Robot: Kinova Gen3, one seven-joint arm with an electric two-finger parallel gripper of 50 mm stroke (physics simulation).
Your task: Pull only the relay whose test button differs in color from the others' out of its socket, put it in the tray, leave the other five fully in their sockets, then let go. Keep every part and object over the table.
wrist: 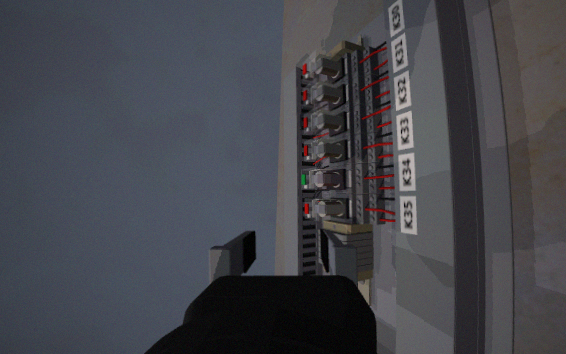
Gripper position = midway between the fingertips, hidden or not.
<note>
I see my gripper point(287, 244) and a grey panel point(498, 221).
</note>
